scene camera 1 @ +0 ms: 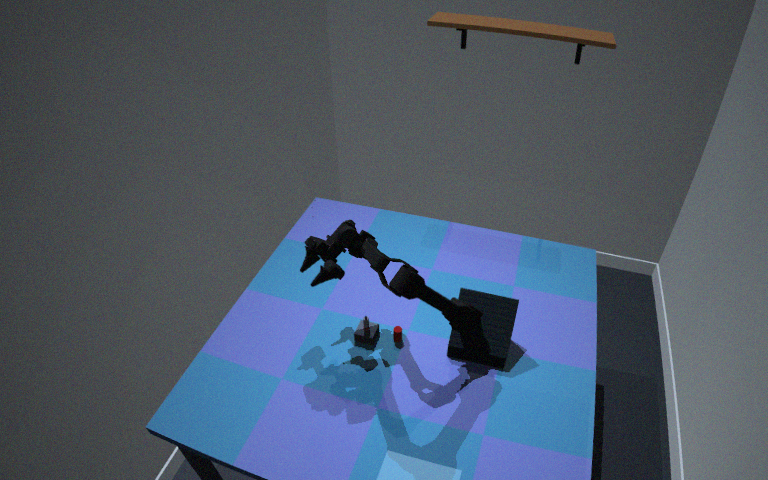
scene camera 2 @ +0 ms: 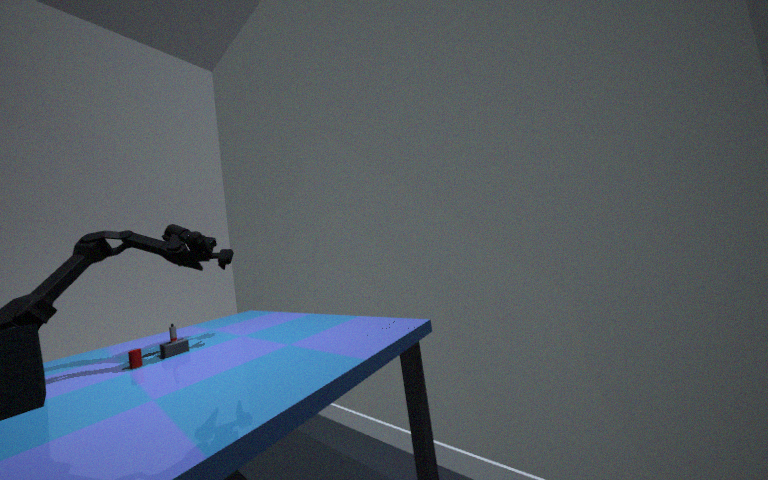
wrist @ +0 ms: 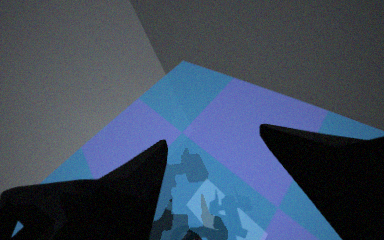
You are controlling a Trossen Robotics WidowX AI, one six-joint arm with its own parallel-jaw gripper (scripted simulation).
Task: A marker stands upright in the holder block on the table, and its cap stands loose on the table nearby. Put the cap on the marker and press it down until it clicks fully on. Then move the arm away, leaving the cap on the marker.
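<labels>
Scene camera 1 shows my gripper, and scene camera 2 point(213, 269) does too, as does the wrist view. On my gripper, point(scene camera 1: 311, 257) and point(wrist: 337, 174) are the same spot.
</labels>
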